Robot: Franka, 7 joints.
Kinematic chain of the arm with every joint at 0, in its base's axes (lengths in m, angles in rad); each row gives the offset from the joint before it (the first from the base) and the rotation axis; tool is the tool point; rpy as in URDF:
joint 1: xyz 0 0 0.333 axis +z
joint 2: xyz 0 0 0 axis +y
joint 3: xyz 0 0 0.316 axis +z
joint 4: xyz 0.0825 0 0 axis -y
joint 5: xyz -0.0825 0 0.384 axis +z
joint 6: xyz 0 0 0 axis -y
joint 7: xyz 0.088 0 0 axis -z
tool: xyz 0 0 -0.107 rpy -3.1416 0 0
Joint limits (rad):
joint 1: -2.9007..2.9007
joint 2: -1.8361..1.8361
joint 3: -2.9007..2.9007
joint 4: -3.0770..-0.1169
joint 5: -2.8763..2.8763
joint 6: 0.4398..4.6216
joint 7: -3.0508..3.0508
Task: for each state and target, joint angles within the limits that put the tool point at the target. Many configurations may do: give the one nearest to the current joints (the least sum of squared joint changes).
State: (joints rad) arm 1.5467 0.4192 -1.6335 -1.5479 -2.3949 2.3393 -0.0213
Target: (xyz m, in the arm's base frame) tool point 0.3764 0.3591 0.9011
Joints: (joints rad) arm 2.0832 0.7120 -2.0268 -1.3911 -2.3693 2.2029 -0.0213
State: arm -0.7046 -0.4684 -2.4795 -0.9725 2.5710 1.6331 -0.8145
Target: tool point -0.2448 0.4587 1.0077
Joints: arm -1.3184 -0.3948 -2.7239 -0.5811 2.7170 1.9401 -0.8145
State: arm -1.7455 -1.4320 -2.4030 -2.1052 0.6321 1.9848 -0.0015
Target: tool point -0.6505 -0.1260 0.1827
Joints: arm -0.8526 -1.4511 -1.9290 -1.6801 0.6888 2.1796 -0.0015
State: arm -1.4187 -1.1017 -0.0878 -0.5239 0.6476 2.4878 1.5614
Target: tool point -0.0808 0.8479 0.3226
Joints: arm -1.4967 -1.6986 -0.0912 -0.2107 0.6402 2.5596 1.5614
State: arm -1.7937 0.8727 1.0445 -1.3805 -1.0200 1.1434 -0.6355
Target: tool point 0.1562 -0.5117 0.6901
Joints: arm -1.9268 0.2759 1.0711 -1.2105 -1.0210 0.8530 -0.6355
